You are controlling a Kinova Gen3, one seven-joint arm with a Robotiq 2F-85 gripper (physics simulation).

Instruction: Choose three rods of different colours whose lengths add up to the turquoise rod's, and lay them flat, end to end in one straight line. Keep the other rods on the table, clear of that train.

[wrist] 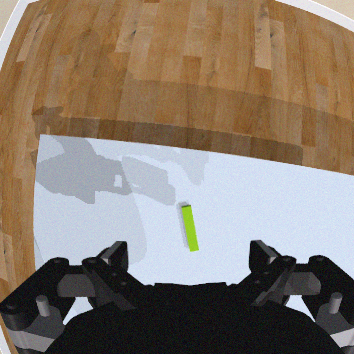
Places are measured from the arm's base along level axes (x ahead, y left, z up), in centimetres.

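Pixels of known places: gripper, between the fingertips: (188,255).
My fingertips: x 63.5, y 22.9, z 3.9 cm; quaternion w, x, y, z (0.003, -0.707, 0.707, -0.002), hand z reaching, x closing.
Behind a point stands the place of what it marks.
A lime-green rod (190,228) @(x 63.2, y 22.6, z -4.7 cm) lies flat on the pale blue table top (280,210) @(x 64.7, y 12.1, z -5.7 cm), near the middle of the wrist view. It runs nearly up and down in the picture, tilted slightly. My gripper (188,255) @(x 63.5, y 22.9, z 3.9 cm) is wide open with nothing between its fingers. It hangs above the table, and the rod shows beyond and between the fingertips, apart from both. The turquoise rod and the rods of other colours do not show in this view.
The pale top ends in a straight edge, with a brown wooden plank surface (200,65) beyond it and at the left. A white rim (11,27) curves around the wood. Shadows of the arm fall on the left part.
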